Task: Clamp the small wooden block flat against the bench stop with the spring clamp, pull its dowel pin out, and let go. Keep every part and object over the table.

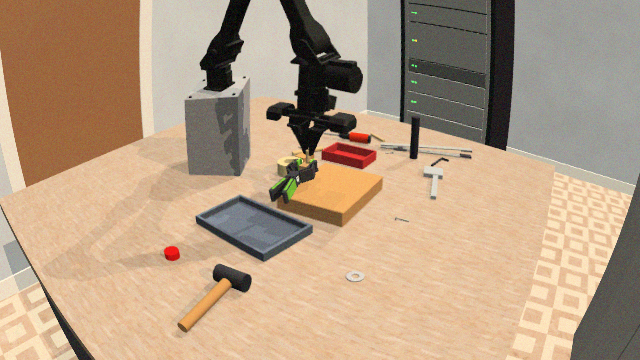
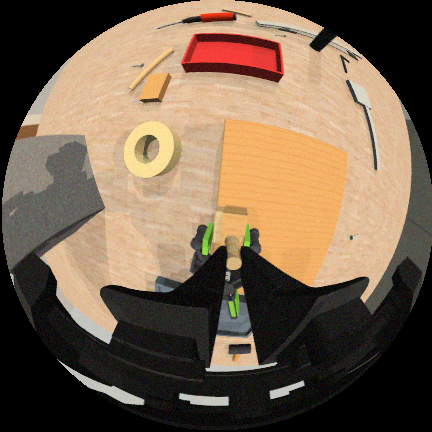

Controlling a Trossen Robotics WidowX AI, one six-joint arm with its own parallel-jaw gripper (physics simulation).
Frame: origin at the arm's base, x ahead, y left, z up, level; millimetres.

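Seen in the pictures: gripper, fingertip midpoint: [image 1: 308, 154] [image 2: 232, 251]; arm's base at its link origin: [image 1: 219, 86].
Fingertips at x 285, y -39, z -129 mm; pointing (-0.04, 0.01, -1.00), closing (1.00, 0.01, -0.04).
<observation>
Offsets run from my fingertips to a thing's top centre. "pt": to the spot under its first point.
My gripper [image 1: 308, 152] [image 2: 232, 251] is shut on the upright dowel pin @(dz +10, dx +0, dy -2 mm) [image 1: 308, 157] [image 2: 233, 257]. The pin's lower end meets the small wooden block @(dz -17, dx +1, dy -2 mm) [image 2: 233, 221]; how deep it sits is hidden. The block stands at the left edge of the thick orange board @(dz -56, dx +59, dy -2 mm) [image 1: 345, 187] [image 2: 285, 180], beside a paler upright strip @(pt dz -18, dx -9, dy +7 mm) [image 2: 218, 229] that looks like the bench stop. The black and green spring clamp @(dz -9, dx -5, dy -61 mm) [image 1: 300, 177] [image 2: 233, 304] has its jaws on either side of block and strip, and its handles point toward the dark tray. Whether the block is pressed flat is hard to tell.
A dark tray @(dz -70, dx -21, dy -196 mm) [image 1: 265, 252], mallet @(dz -56, dx +62, dy -432 mm) [image 1: 207, 302], red cap @(dz -76, dx -90, dy -366 mm) [image 1: 172, 253] and washer @(dz -86, dx +218, dy -245 mm) [image 1: 355, 276] lie in front. A tape roll [image 2: 150, 150], grey pedestal [image 1: 215, 135], red tray @(dz -63, dx -1, dy +223 mm) [image 1: 350, 161] [image 2: 232, 70], orange block @(dz -74, dx -101, dy +165 mm) [image 2: 156, 87], black post @(dz +32, dx +150, dy +330 mm) [image 1: 414, 137] and small hammer @(dz -77, dx +244, dy +181 mm) [image 1: 433, 182] surround the board.
</observation>
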